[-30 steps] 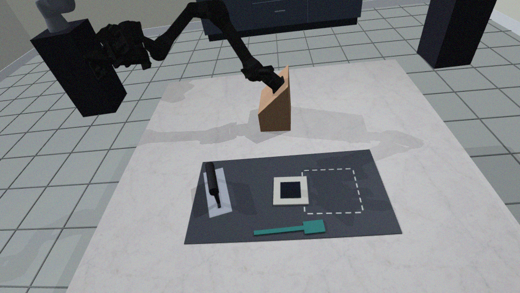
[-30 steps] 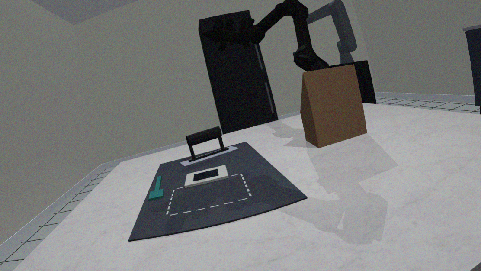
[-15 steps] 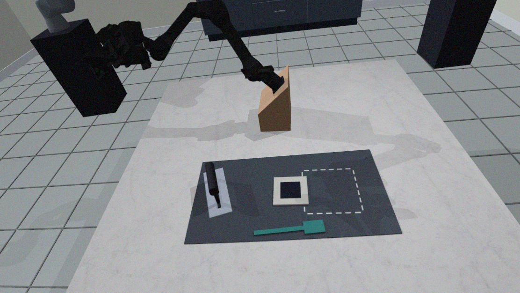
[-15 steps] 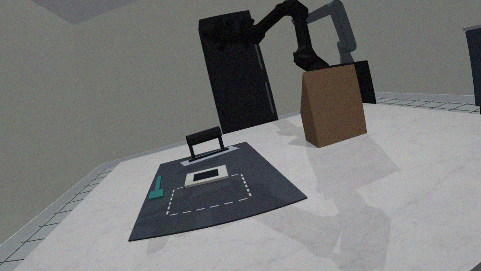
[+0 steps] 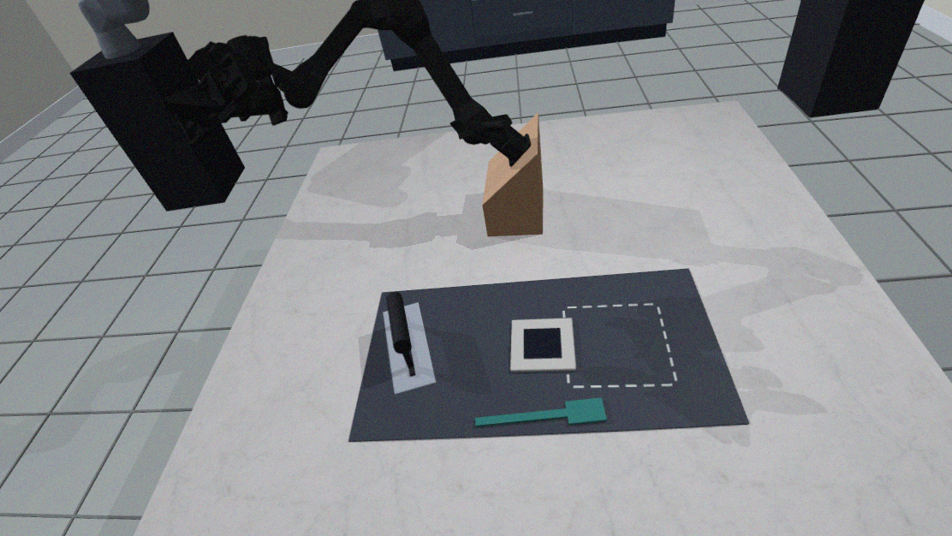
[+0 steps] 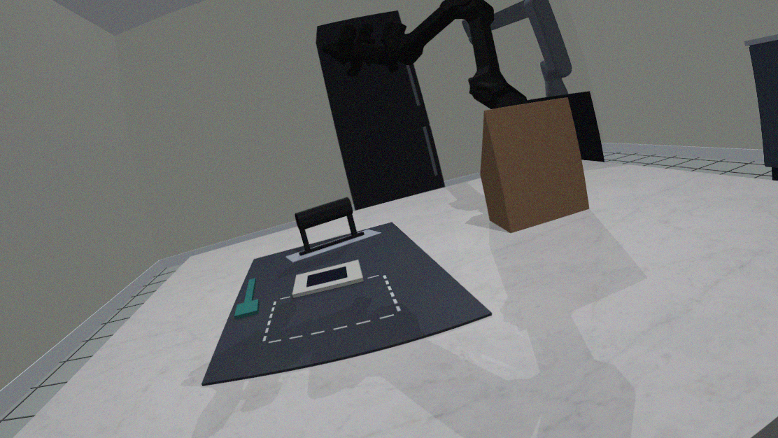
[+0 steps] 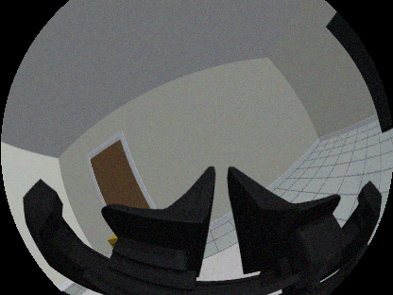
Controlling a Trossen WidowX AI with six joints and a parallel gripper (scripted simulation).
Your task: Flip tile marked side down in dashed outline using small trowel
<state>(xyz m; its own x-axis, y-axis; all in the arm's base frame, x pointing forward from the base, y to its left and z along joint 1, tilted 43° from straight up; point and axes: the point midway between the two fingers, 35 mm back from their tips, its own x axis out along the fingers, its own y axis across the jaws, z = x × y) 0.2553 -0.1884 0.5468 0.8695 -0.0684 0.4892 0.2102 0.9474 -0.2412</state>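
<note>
The trowel is 130 mm ahead of my gripper tip, 260 mm to the left of it and 450 mm below it. The rest, counted from my gripper tip: dark mat: 150 mm ahead, 500 mm to the left, 510 mm below; tile: 150 mm ahead, 510 mm to the left, 480 mm below; teal flat tool: 290 mm ahead, 510 mm to the left, 480 mm below.
</note>
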